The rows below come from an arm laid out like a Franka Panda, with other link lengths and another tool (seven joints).
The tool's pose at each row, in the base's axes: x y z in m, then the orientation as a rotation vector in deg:
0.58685, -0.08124, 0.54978, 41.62, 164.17, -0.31
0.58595, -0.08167, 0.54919, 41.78, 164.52, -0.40
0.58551, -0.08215, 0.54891, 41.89, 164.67, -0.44
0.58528, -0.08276, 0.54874, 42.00, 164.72, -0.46
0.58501, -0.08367, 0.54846, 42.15, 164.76, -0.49
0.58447, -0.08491, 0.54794, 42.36, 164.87, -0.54
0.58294, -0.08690, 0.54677, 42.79, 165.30, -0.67
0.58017, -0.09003, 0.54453, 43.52, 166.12, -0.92
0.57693, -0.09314, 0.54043, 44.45, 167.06, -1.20
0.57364, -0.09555, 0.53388, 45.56, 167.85, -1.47
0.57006, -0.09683, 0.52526, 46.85, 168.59, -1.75
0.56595, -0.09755, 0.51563, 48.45, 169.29, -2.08
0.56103, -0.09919, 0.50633, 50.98, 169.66, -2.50
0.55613, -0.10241, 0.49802, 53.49, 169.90, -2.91
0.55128, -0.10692, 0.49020, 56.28, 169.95, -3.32
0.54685, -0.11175, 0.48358, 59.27, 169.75, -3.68
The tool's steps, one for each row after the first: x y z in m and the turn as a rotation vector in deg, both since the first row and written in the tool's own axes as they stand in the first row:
0.00068, -0.00083, 0.00044, 0.16, 0.35, 0.04
0.00088, -0.00147, 0.00066, 0.23, 0.51, 0.08
0.00082, -0.00212, 0.00082, 0.26, 0.58, 0.15
0.00068, -0.00306, 0.00109, 0.31, 0.65, 0.23
0.00065, -0.00443, 0.00156, 0.39, 0.79, 0.35
0.00124, -0.00696, 0.00254, 0.62, 1.27, 0.55
0.00256, -0.01111, 0.00440, 1.05, 2.17, 0.86
0.00463, -0.01555, 0.00800, 1.55, 3.23, 1.28
0.00751, -0.01951, 0.01397, 2.03, 4.20, 1.83
0.01154, -0.02268, 0.02187, 2.52, 5.16, 2.50
0.01648, -0.02566, 0.03064, 3.07, 6.17, 3.36
0.02163, -0.02982, 0.03898, 3.73, 7.11, 4.83
0.02583, -0.03532, 0.04644, 4.35, 7.95, 6.31
0.02929, -0.04191, 0.05348, 4.97, 8.73, 7.97
0.03203, -0.04853, 0.05943, 5.54, 9.39, 9.79

